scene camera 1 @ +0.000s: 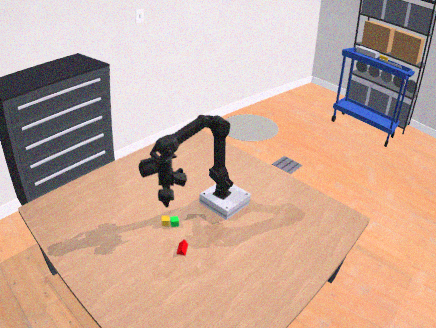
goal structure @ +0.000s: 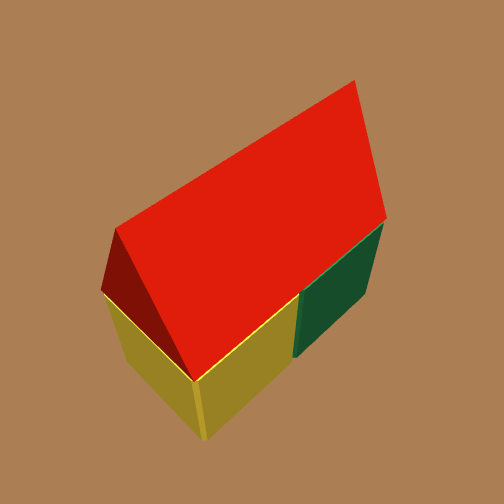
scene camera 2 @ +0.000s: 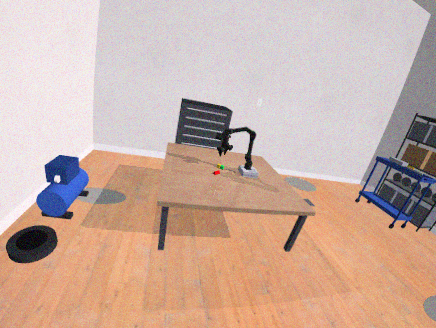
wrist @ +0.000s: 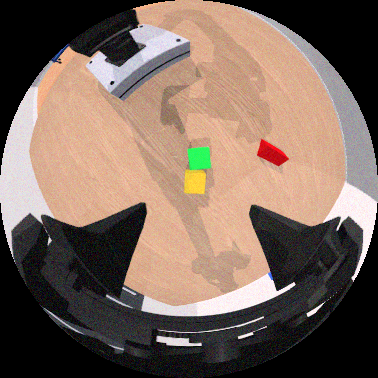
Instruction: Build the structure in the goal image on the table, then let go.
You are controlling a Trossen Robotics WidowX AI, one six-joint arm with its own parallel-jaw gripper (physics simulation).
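Places are measured from the arm's base along level axes (x left, y ahead, z down), in centimetres.
Pixels of known places: gripper, fingertip midpoint: [scene camera 1: 166,200] [scene camera 2: 222,155] [wrist: 200,209]; arm's base, origin of the base link: [scene camera 1: 221,193] [scene camera 2: 247,168] [wrist: 123,52].
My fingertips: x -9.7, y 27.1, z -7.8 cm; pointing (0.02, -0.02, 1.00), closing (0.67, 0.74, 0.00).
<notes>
For each thing: its top centre in the pictures, then the offset to it from my fingertips. Level surfaces: height alone.
- green cube, middle of its top: [wrist: 199,158] [scene camera 1: 174,218] [scene camera 2: 222,165] dx +2.7, dy -1.6, dz +10.0 cm
- yellow cube, middle of its top: [wrist: 194,183] [scene camera 1: 165,218] [scene camera 2: 219,164] dx -0.6, dy +0.7, dz +10.0 cm
- table, its level: dz +13.3 cm
- red wedge-shaped block, middle of its top: [wrist: 278,155] [scene camera 1: 181,244] [scene camera 2: 216,170] dx +14.5, dy +8.4, dz +10.4 cm
A green cube [scene camera 1: 174,221] [scene camera 2: 222,167] [wrist: 199,158] and a yellow cube [scene camera 1: 165,220] [scene camera 2: 219,166] [wrist: 195,182] sit side by side on the table [scene camera 1: 260,280] [scene camera 2: 200,192] [wrist: 300,115], very close together or touching. The green cube is on the side nearer the arm's base. A red wedge-shaped block [scene camera 1: 182,247] [scene camera 2: 216,173] [wrist: 272,153] lies on the table apart from the two cubes. My gripper [scene camera 1: 166,202] [wrist: 200,209] is open and empty. It hangs above the cubes, its fingers wide apart, touching none of the blocks.
The arm's pale base plate [scene camera 1: 225,201] [scene camera 2: 248,171] [wrist: 145,60] stands on the table beside the cubes. A dark drawer cabinet [scene camera 1: 60,125] [scene camera 2: 205,122] stands behind the table. A blue cart [scene camera 1: 377,117] [scene camera 2: 385,204] stands off to the right.
</notes>
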